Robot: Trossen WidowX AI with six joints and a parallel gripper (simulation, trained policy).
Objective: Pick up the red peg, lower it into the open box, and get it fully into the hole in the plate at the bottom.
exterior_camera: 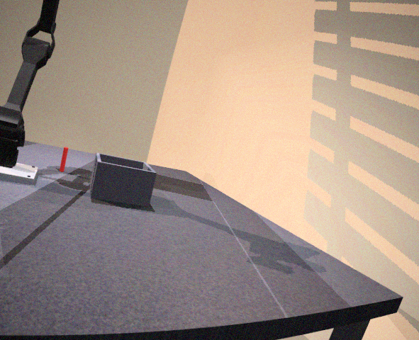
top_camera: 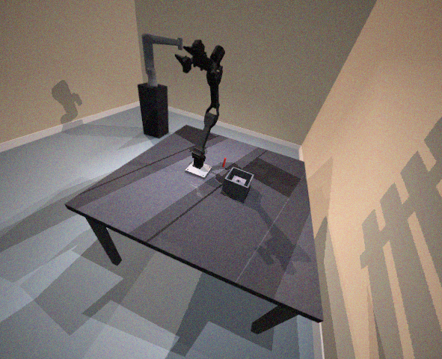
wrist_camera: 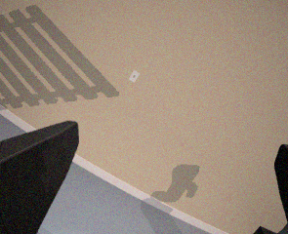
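Right now my gripper tip is 33 cm short of the red peg, 12 cm to the right of it and 65 cm above it. The rest, counted from my gripper tip: grey box: 49 cm ahead, 7 cm to the right, 66 cm below.
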